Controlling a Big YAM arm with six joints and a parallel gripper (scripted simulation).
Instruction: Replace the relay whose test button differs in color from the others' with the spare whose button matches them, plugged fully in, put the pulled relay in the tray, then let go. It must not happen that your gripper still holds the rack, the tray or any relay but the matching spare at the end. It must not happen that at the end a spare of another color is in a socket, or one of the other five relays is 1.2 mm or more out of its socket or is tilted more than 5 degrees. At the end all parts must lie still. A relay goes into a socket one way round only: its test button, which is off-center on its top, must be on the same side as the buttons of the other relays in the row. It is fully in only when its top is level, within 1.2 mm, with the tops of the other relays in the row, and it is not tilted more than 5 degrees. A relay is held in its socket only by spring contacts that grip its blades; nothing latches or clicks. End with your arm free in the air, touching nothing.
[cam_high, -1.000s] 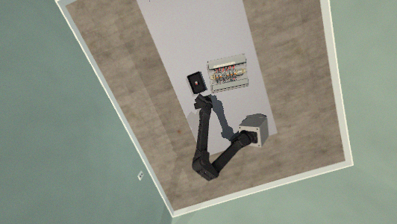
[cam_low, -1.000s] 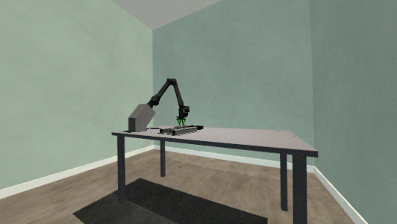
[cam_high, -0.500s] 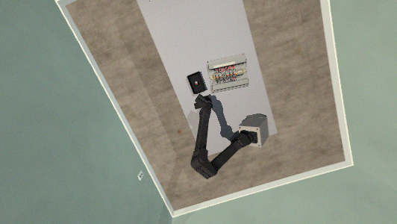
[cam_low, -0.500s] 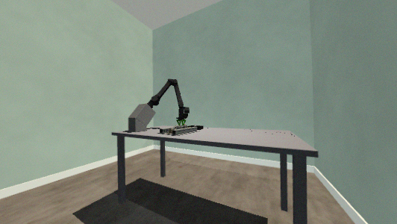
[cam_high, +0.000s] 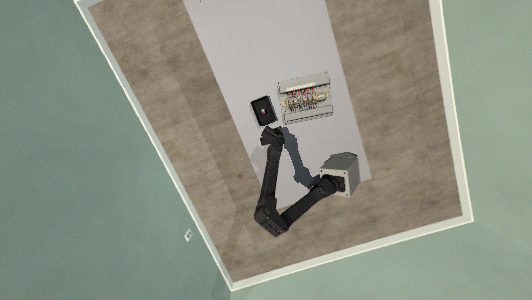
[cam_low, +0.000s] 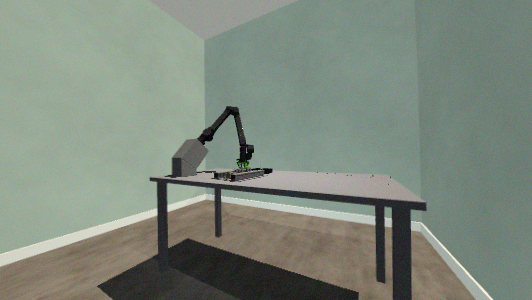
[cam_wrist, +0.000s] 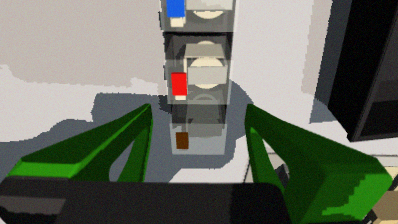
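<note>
Now: hand 3 cm to the right of the dark stand and 2 cm above it. Round my hand: black tray: 16 cm ahead, 6 cm to the left, 2 cm below.
</note>
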